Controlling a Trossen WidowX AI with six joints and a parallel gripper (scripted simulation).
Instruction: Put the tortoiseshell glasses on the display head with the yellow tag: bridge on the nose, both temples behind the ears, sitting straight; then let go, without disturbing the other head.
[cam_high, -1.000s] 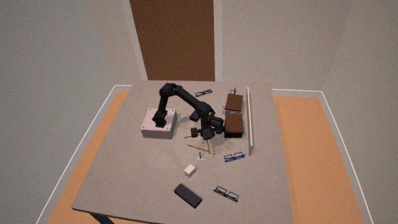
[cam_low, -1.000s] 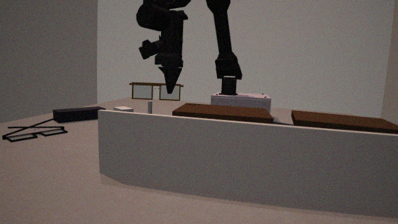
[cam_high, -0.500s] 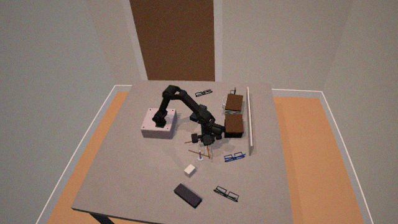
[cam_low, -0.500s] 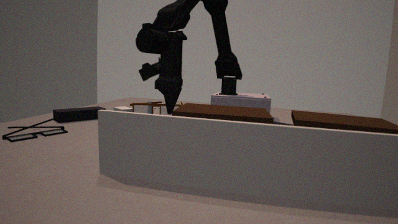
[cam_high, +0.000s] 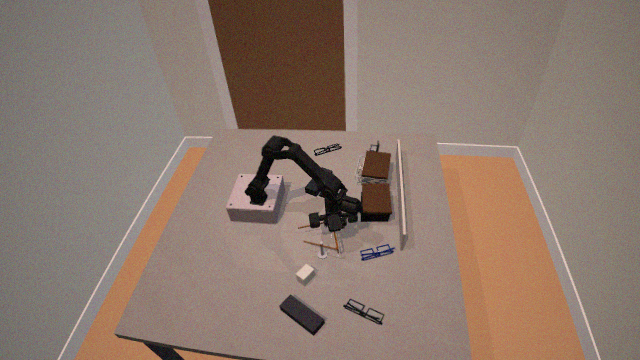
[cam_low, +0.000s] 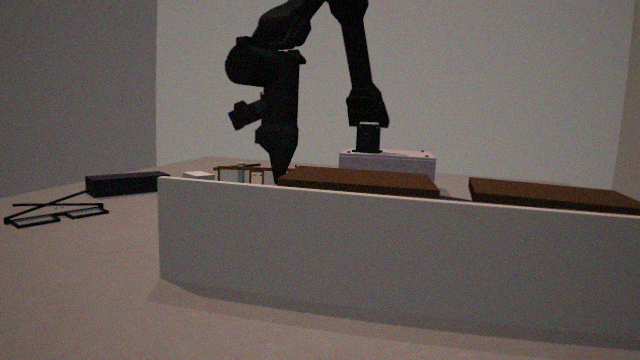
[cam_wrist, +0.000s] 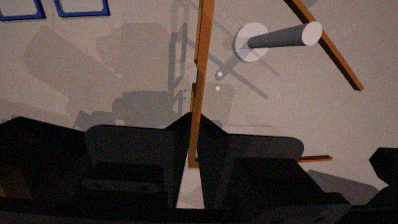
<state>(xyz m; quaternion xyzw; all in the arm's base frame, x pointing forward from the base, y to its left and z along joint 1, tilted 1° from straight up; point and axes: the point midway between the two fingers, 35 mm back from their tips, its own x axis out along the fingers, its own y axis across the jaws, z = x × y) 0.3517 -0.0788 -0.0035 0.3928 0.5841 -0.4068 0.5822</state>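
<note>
Now: gripper tip 3 cm past the glasses, 4 cm to the left of it and 1 cm below it. The rest, counted from my gripper tip: brown display head 12 cm ahead, 17 cm to the left; then white cube 7 cm behind, 21 cm to the right, 3 cm below; then white peg 3 cm behind, 9 cm to the right, 4 cm below.
</note>
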